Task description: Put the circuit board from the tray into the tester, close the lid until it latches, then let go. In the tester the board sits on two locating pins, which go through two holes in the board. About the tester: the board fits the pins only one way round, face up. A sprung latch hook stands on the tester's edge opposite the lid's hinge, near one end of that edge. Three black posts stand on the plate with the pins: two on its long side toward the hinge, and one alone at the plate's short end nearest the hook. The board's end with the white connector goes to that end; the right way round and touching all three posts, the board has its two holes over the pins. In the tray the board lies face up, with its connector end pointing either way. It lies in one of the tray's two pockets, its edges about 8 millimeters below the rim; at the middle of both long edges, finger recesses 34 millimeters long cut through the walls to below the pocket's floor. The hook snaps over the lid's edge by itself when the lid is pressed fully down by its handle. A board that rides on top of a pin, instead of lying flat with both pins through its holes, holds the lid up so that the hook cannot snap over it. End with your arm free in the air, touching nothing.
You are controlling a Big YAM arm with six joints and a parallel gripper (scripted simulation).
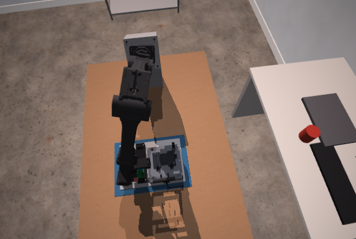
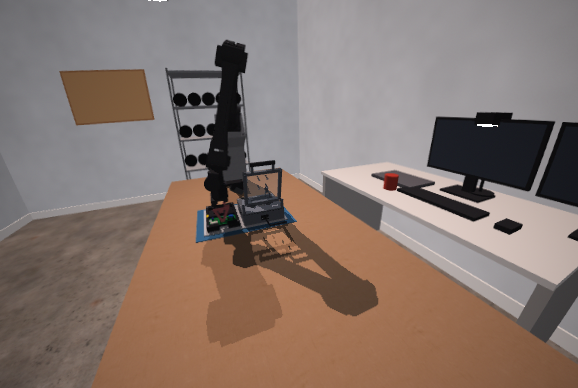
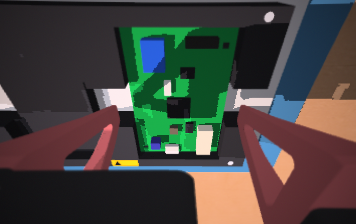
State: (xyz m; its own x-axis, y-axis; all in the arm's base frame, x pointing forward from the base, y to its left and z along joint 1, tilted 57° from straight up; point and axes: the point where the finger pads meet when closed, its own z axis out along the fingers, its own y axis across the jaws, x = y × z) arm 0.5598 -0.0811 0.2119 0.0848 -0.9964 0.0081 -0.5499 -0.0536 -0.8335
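The green circuit board is 2 cm below my hand. Round my hand: clear lid 6 cm ahead, 18 cm to the left, 14 cm above.
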